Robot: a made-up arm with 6 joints.
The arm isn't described. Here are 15 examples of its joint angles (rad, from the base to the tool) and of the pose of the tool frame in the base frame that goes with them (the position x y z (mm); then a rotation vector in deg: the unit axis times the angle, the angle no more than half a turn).
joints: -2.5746 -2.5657 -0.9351 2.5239 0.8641 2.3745
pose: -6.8 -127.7 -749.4 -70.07 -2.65 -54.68
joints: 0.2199 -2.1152 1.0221 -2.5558 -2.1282 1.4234
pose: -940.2 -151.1 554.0 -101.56 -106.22 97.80
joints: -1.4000 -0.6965 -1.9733 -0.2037 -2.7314 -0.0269
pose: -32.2 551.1 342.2 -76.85 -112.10 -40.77
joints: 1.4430 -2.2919 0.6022 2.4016 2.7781 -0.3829
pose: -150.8 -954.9 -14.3 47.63 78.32 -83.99
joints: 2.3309 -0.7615 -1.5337 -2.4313 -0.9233 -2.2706
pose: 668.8 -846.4 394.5 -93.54 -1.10 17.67
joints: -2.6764 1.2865 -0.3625 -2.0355 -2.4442 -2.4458
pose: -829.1 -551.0 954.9 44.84 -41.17 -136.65
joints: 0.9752 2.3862 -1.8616 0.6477 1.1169 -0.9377
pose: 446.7 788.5 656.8 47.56 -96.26 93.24
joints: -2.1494 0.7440 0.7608 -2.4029 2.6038 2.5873
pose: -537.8 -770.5 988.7 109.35 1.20 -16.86
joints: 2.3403 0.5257 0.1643 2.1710 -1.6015 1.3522
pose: -428.0 627.9 1452.8 48.63 74.41 -129.13
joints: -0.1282 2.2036 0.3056 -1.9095 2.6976 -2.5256
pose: 844.7 -179.9 -300.1 46.20 147.12 40.17
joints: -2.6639 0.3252 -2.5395 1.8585 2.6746 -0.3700
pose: 309.2 39.1 649.3 -84.28 79.78 11.94
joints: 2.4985 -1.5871 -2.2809 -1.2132 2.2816 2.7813
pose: 249.6 -34.7 -60.2 29.61 -104.10 -5.99
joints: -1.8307 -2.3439 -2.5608 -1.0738 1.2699 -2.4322
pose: -187.8 -341.2 146.4 11.60 67.17 33.75
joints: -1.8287 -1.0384 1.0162 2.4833 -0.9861 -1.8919
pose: 89.1 381.1 1531.0 84.42 119.51 73.30
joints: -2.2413 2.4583 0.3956 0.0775 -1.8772 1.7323
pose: -373.2 -564.6 -559.1 39.57 134.64 66.42
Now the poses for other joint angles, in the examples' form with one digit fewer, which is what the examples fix.
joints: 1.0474 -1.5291 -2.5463 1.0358 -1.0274 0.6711
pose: 161 65 51 71.6 -65.8 -53.2
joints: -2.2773 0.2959 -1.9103 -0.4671 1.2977 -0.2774
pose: 364 476 1115 142.7 38.9 -0.7
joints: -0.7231 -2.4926 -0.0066 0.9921 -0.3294 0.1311
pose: -597 547 -696 -22.8 25.9 -98.0
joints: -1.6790 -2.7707 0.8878 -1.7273 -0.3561 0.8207
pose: 190 1001 -312 79.3 3.7 -50.0
